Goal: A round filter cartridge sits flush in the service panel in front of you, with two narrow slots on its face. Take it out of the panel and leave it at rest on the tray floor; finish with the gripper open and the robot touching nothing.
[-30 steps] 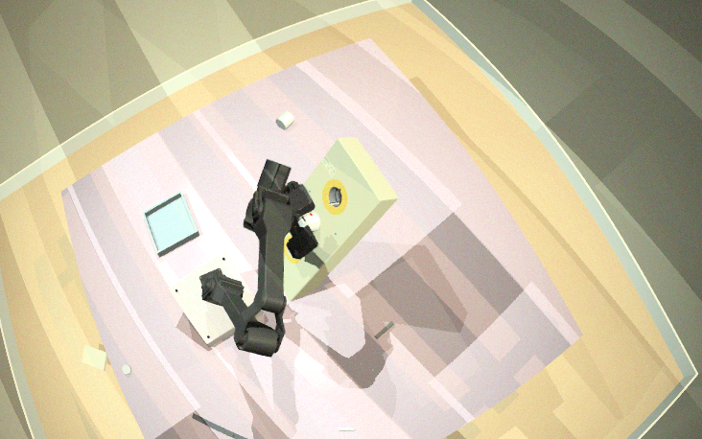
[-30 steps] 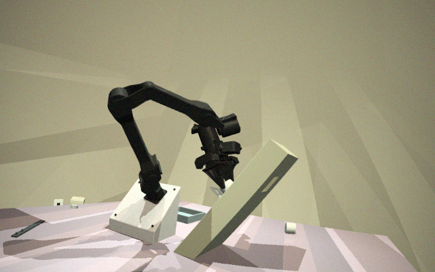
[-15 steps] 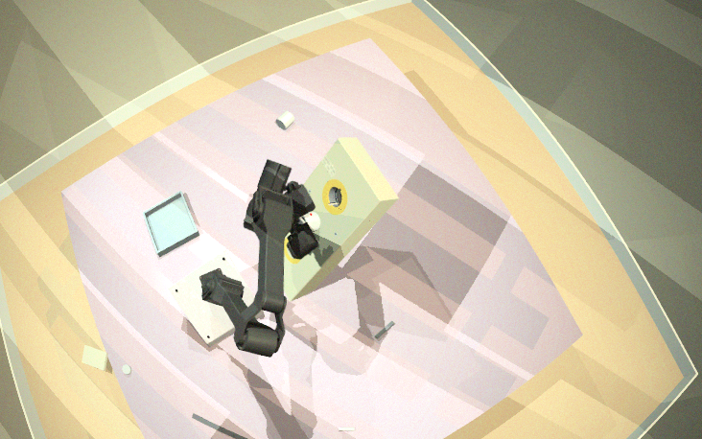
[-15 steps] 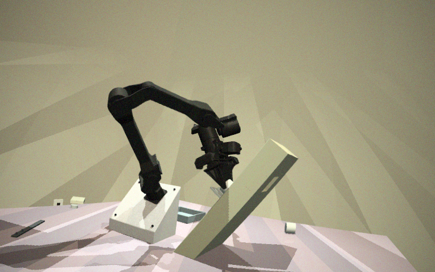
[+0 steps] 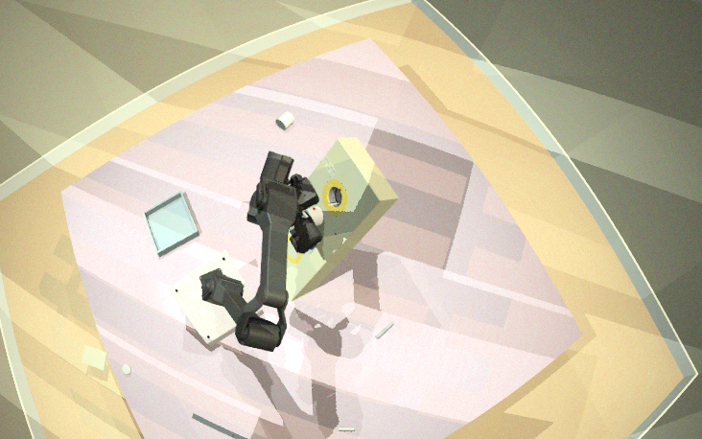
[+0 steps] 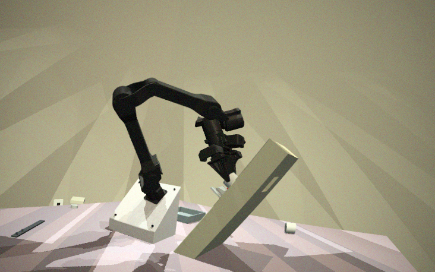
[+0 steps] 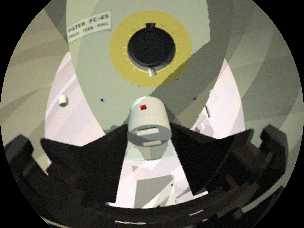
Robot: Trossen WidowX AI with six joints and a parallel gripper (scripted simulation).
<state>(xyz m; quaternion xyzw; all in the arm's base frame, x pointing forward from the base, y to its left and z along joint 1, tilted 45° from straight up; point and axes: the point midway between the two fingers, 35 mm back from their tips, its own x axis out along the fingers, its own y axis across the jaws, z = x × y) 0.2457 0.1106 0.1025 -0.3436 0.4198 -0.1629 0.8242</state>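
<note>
The pale green panel is 4 cm below my gripper tip and 4 cm ahead of it. The rest, counted from my gripper tip: blue tray (35 cm behind, 27 cm to the left, 21 cm below); then white round cartridge (right at my gripper tip); then grey bar (28 cm to the right, 22 cm below, 6 cm ahead).
</note>
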